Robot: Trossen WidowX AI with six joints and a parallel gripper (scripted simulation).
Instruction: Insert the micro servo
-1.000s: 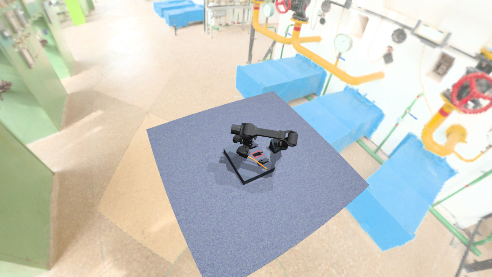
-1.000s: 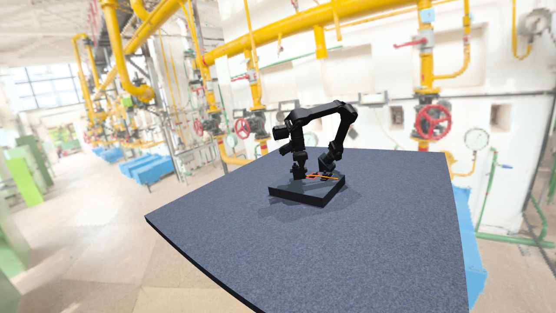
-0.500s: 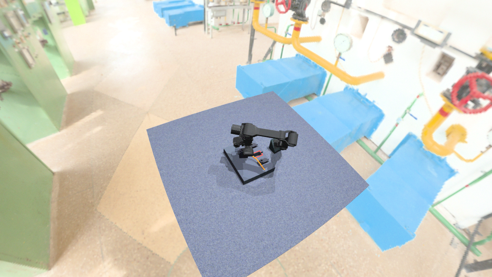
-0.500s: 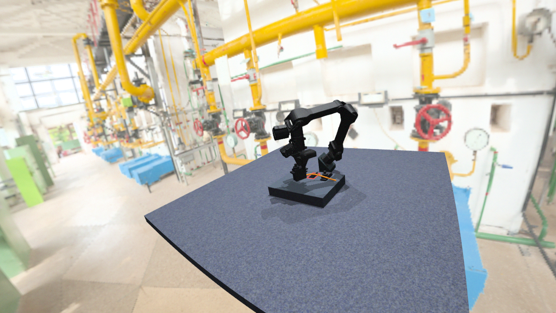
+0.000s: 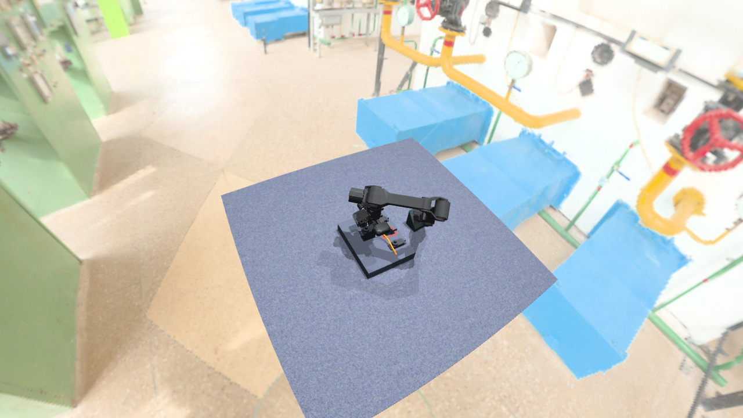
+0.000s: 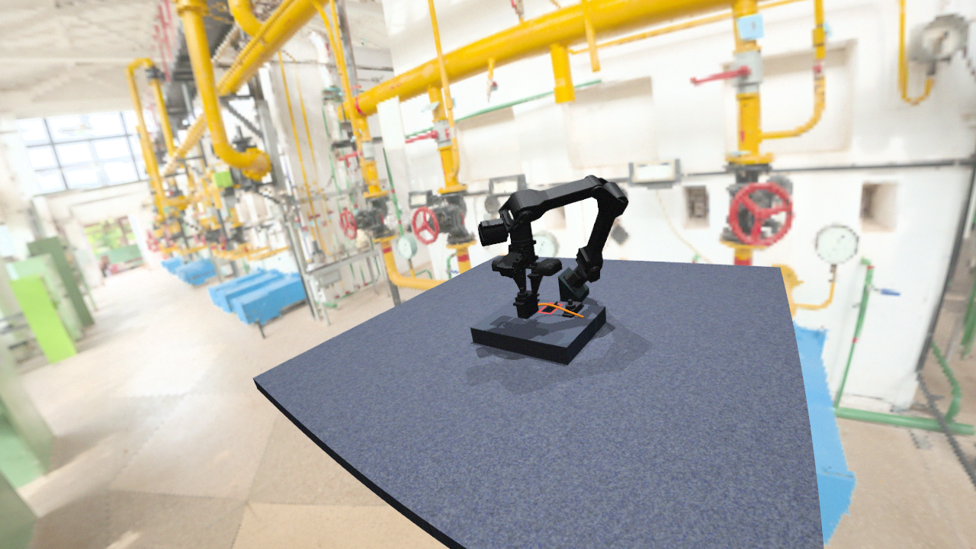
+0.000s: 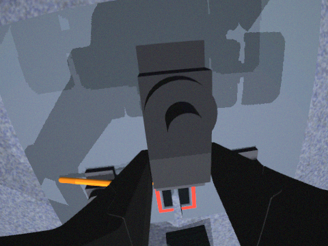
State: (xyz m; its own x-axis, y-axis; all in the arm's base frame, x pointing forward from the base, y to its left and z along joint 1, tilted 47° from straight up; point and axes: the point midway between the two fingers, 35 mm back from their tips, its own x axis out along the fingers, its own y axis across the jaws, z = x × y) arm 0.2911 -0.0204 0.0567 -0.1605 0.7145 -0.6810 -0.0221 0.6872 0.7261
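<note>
My gripper tip is 10 cm above the deck and 1 cm short of it.
</note>
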